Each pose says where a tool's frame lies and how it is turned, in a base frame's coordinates. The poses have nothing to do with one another.
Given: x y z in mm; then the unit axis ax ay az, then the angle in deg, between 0 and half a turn.
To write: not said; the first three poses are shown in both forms.
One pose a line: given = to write
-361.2, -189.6, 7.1, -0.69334, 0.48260, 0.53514, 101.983 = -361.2, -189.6, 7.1, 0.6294, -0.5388, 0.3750, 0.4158
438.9, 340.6, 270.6, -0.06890, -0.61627, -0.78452, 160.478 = 438.9, 340.6, 270.6, 0.1695, -0.0679, -0.6073, -0.7732
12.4, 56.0, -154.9, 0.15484, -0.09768, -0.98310, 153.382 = 12.4, 56.0, -154.9, 0.2302, 0.1507, -0.0951, -0.9567
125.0, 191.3, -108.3, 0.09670, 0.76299, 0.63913, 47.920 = 125.0, 191.3, -108.3, 0.9138, 0.0393, 0.3099, 0.2596
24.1, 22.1, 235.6, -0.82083, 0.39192, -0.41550, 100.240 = 24.1, 22.1, 235.6, 0.6412, -0.6299, 0.3008, -0.3188
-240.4, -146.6, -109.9, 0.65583, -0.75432, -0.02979, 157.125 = -240.4, -146.6, -109.9, 0.1983, 0.6428, -0.7393, -0.0292
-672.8, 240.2, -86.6, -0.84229, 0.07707, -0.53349, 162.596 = -672.8, 240.2, -86.6, 0.1513, -0.8326, 0.0762, -0.5273
